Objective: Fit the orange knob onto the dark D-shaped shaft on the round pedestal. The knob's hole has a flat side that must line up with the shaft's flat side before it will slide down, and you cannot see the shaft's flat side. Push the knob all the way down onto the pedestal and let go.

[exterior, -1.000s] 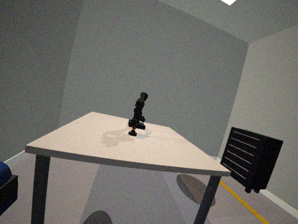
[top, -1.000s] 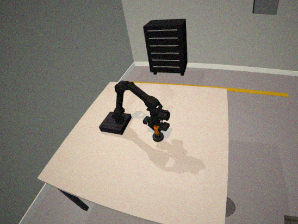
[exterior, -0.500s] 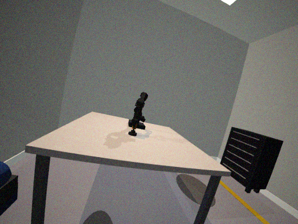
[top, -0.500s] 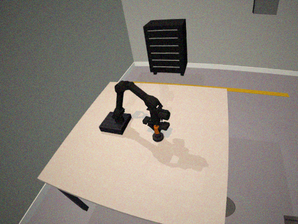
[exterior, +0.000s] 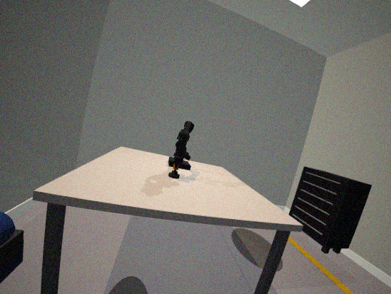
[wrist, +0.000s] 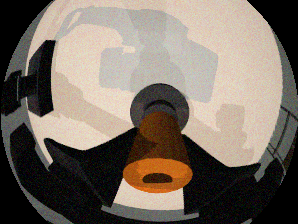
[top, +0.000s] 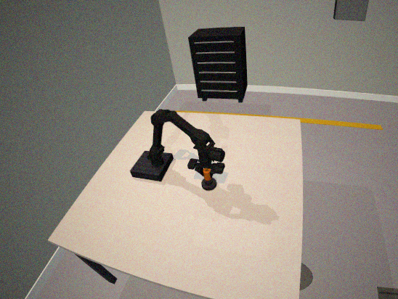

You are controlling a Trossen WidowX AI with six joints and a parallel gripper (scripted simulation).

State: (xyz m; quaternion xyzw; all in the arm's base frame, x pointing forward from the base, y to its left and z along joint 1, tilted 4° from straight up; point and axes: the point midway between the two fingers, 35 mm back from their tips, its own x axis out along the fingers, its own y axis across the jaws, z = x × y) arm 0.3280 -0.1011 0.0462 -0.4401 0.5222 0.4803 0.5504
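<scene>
Right now my gripper tip is 20 mm below the orange knob. Also, from my gripper tip: round pedestal (40 mm below).
</scene>
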